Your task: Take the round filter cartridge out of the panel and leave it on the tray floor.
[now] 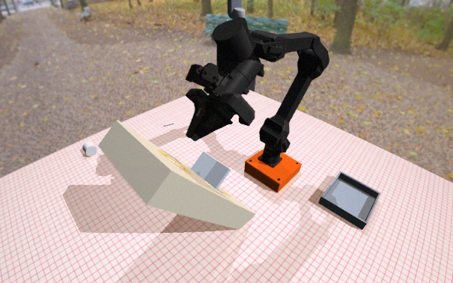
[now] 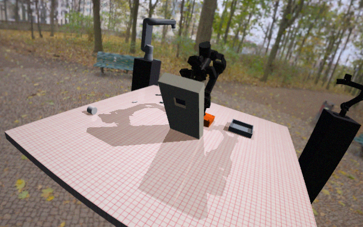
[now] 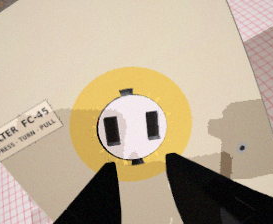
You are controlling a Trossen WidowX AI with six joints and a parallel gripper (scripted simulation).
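Right now the white round filter cartridge is 60 mm ahead of my gripper tip and 40 mm below it. From my gripper tip the other things lie so: cream service panel: 120 mm below, 10 mm ahead; dark tray: 360 mm behind, 310 mm to the left, 280 mm below.
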